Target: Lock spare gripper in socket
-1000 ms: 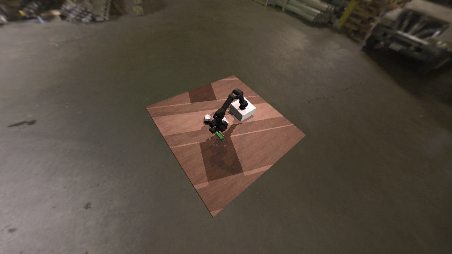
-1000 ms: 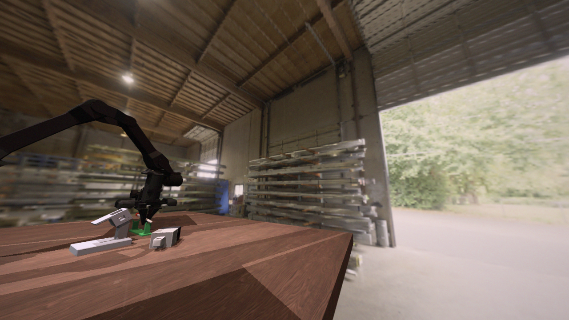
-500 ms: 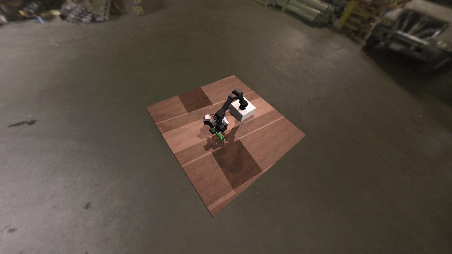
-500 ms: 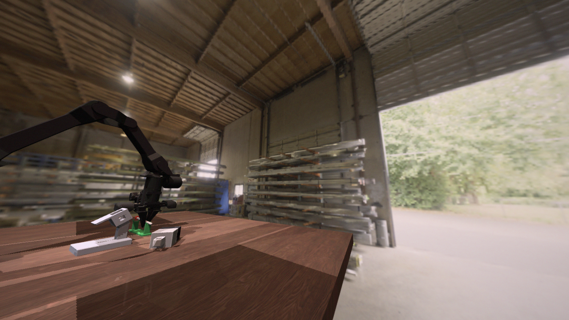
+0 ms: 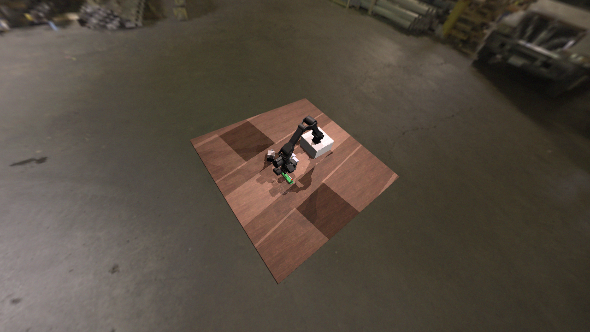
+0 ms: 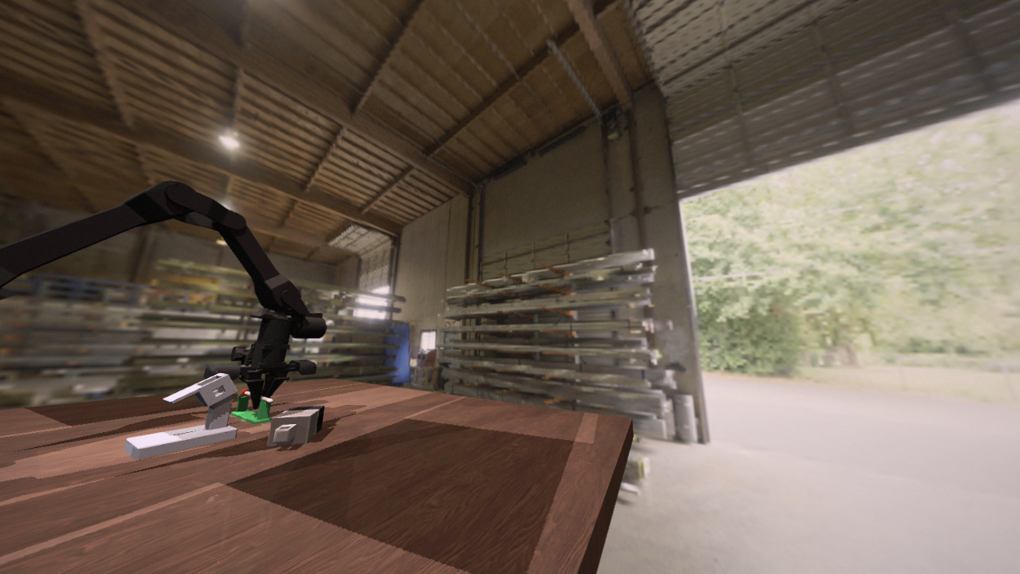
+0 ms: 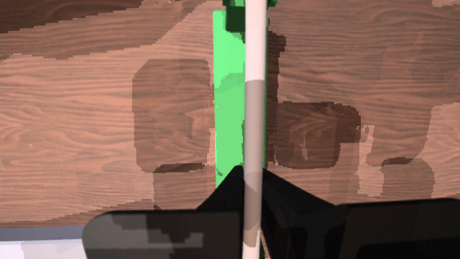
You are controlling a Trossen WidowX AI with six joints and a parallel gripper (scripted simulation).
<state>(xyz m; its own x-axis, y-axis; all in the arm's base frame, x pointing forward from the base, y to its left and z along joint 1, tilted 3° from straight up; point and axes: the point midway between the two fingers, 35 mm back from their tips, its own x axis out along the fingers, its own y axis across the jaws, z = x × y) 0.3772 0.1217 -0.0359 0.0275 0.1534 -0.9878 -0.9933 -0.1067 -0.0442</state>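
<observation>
Now: the green cradle 20 mm to the left of my gripper tip. Round my gripper tip: spare gripper 10 mm ahead, 220 mm to the right; mount 100 mm behind, 90 mm to the right, 30 mm above.
</observation>
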